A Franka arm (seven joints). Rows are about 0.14 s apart.
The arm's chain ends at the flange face. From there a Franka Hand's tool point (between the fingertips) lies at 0.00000 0.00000 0.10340 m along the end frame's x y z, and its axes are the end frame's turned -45 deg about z.
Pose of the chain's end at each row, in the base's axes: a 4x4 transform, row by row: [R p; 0 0 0 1], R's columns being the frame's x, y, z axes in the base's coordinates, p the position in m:
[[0.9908, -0.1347, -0.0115, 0.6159], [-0.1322, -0.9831, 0.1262, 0.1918], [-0.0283, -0.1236, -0.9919, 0.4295], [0, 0, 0, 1]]
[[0.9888, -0.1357, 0.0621, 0.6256], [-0.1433, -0.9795, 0.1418, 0.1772], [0.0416, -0.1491, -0.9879, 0.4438], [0, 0, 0, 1]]
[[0.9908, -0.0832, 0.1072, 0.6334], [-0.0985, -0.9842, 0.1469, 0.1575], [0.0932, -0.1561, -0.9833, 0.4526], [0, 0, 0, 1]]
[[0.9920, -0.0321, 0.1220, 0.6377], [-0.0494, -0.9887, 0.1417, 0.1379], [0.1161, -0.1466, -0.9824, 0.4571], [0, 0, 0, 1]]
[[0.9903, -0.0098, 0.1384, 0.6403], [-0.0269, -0.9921, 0.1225, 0.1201], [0.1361, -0.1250, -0.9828, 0.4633], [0, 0, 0, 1]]
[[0.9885, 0.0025, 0.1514, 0.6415], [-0.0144, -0.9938, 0.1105, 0.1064], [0.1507, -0.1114, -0.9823, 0.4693], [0, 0, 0, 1]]
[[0.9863, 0.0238, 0.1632, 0.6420], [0.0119, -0.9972, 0.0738, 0.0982], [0.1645, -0.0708, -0.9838, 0.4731], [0, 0, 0, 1]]
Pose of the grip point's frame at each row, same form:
[[0.7958, 0.6054, -0.0115, 0.6147], [0.6017, -0.7886, 0.1262, 0.2048], [0.0674, -0.1074, -0.9919, 0.3269], [0, 0, 0, 1]]
[[0.7951, 0.6032, 0.0621, 0.6320], [0.5913, -0.7939, 0.1418, 0.1919], [0.1348, -0.0760, -0.9879, 0.3417], [0, 0, 0, 1]]
[[0.7594, 0.6418, 0.1072, 0.6445], [0.6263, -0.7656, 0.1469, 0.1727], [0.1763, -0.0445, -0.9833, 0.3509], [0, 0, 0, 1]]
[[0.7241, 0.6788, 0.1220, 0.6503], [0.6642, -0.7340, 0.1417, 0.1526], [0.1858, -0.0216, -0.9824, 0.3555], [0, 0, 0, 1]]
[[0.7072, 0.6933, 0.1384, 0.6546], [0.6825, -0.7205, 0.1225, 0.1328], [0.1846, 0.0078, -0.9828, 0.3617], [0, 0, 0, 1]]
[[0.6972, 0.7007, 0.1514, 0.6572], [0.6925, -0.7129, 0.1105, 0.1178], [0.1853, 0.0278, -0.9823, 0.3677], [0, 0, 0, 1]]
[[0.6806, 0.7142, 0.1632, 0.6589], [0.7135, -0.6967, 0.0738, 0.1058], [0.1664, 0.0663, -0.9838, 0.3714], [0, 0, 0, 1]]

